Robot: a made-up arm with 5 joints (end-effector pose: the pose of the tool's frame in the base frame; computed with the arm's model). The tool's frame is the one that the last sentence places. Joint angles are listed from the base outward.
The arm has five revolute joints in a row. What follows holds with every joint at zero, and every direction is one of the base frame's.
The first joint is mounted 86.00 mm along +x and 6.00 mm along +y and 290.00 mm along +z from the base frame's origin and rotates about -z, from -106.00 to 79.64 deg.
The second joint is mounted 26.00 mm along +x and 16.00 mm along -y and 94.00 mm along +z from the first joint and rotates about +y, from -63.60 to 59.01 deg.
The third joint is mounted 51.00 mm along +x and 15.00 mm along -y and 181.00 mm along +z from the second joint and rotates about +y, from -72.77 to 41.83 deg.
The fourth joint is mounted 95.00 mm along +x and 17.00 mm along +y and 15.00 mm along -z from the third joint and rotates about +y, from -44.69 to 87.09 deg.
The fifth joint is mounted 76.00 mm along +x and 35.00 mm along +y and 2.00 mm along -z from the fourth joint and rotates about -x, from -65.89 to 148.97 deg.
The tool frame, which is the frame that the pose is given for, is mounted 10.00 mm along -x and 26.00 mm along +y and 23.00 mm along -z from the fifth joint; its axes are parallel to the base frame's.
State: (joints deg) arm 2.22 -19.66 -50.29 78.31 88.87
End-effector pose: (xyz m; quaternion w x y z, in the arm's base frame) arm 0.2068 -0.0002 0.6180 0.7130 -0.6971 0.0656 0.0372
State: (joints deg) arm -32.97 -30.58 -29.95 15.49 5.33
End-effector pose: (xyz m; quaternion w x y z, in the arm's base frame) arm 0.1486 0.0999 0.6685 0.8899 0.0674 -0.3791 0.2448
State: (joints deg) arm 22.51 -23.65 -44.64 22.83 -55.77
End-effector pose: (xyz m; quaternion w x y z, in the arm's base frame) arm 0.1908 0.0217 0.7046 0.8348 0.3564 -0.4192 0.0181
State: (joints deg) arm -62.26 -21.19 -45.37 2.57 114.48
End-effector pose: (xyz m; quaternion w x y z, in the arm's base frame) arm 0.1435 0.0923 0.7046 0.6232 -0.4623 -0.6141 -0.1442
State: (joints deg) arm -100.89 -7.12 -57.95 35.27 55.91
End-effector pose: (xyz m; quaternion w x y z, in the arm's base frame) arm 0.0352 0.1828 0.6509 0.6365 -0.1134 -0.4939 0.5814
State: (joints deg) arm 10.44 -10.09 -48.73 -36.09 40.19
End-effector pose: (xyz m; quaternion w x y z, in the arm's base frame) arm 0.2255 0.0067 0.7135 0.6093 -0.2943 -0.6679 -0.3099
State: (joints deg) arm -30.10 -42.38 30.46 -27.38 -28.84
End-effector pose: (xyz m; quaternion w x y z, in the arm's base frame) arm 0.1406 0.1011 0.5914 0.8591 0.3110 -0.2536 0.3177
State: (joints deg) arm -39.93 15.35 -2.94 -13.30 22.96
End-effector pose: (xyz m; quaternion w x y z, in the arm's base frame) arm 0.2770 0.2128 0.4777 0.9216 -0.1845 -0.0751 0.3332
